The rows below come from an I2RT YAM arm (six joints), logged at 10 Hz.
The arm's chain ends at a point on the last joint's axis. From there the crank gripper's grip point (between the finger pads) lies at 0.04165 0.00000 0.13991 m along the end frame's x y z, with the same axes.
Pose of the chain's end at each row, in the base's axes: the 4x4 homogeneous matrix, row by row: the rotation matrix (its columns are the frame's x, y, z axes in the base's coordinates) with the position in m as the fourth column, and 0 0 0 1 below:
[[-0.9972, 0.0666, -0.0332, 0.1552], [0.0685, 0.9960, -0.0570, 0.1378], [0.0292, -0.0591, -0.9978, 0.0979], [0, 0, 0, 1]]
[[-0.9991, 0.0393, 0.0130, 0.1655], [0.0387, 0.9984, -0.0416, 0.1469], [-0.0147, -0.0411, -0.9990, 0.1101], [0, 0, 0, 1]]
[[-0.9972, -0.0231, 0.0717, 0.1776], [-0.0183, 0.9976, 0.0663, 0.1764], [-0.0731, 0.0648, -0.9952, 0.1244], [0, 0, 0, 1]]
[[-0.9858, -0.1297, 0.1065, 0.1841], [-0.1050, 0.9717, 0.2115, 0.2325], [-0.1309, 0.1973, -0.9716, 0.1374], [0, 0, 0, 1]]
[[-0.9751, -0.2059, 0.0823, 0.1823], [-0.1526, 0.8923, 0.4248, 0.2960], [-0.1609, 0.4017, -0.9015, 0.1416], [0, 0, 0, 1]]
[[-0.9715, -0.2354, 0.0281, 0.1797], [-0.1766, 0.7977, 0.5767, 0.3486], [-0.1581, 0.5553, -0.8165, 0.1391], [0, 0, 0, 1]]
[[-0.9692, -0.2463, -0.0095, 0.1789], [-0.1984, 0.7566, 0.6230, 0.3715], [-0.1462, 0.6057, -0.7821, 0.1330], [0, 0, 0, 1]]
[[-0.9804, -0.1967, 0.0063, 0.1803], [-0.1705, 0.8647, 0.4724, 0.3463], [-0.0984, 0.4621, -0.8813, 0.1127], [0, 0, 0, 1]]
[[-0.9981, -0.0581, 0.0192, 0.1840], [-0.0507, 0.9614, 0.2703, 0.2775], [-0.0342, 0.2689, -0.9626, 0.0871], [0, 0, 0, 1]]
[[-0.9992, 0.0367, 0.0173, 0.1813], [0.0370, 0.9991, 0.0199, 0.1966], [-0.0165, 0.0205, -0.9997, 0.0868], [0, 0, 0, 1]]
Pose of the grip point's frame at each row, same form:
[[-0.9972, 0.0666, -0.0332, 0.1090], [0.0685, 0.9960, -0.0570, 0.1327], [0.0292, -0.0591, -0.9978, -0.0405], [0, 0, 0, 1]]
[[-0.9991, 0.0393, 0.0130, 0.1257], [0.0387, 0.9984, -0.0416, 0.1427], [-0.0147, -0.0411, -0.9990, -0.0303], [0, 0, 0, 1]]
[[-0.9972, -0.0231, 0.0717, 0.1461], [-0.0183, 0.9976, 0.0663, 0.1849], [-0.0731, 0.0648, -0.9952, -0.0179], [0, 0, 0, 1]]
[[-0.9858, -0.1297, 0.1065, 0.1579], [-0.1050, 0.9717, 0.2115, 0.2577], [-0.1309, 0.1973, -0.9716, -0.0040], [0, 0, 0, 1]]
[[-0.9751, -0.2059, 0.0823, 0.1532], [-0.1526, 0.8923, 0.4248, 0.3491], [-0.1609, 0.4017, -0.9015, 0.0088], [0, 0, 0, 1]]
[[-0.9715, -0.2354, 0.0281, 0.1432], [-0.1766, 0.7977, 0.5767, 0.4219], [-0.1581, 0.5553, -0.8165, 0.0183], [0, 0, 0, 1]]
[[-0.9692, -0.2463, -0.0095, 0.1372], [-0.1984, 0.7566, 0.6230, 0.4504], [-0.1462, 0.6057, -0.7821, 0.0175], [0, 0, 0, 1]]
[[-0.9804, -0.1967, 0.0063, 0.1403], [-0.1705, 0.8647, 0.4724, 0.4053], [-0.0984, 0.4621, -0.8813, -0.0147], [0, 0, 0, 1]]
[[-0.9981, -0.0581, 0.0192, 0.1451], [-0.0507, 0.9614, 0.2703, 0.3132], [-0.0342, 0.2689, -0.9626, -0.0490], [0, 0, 0, 1]]
[[-0.9992, 0.0367, 0.0173, 0.1421], [0.0370, 0.9991, 0.0199, 0.2009], [-0.0165, 0.0205, -0.9997, -0.0538], [0, 0, 0, 1]]

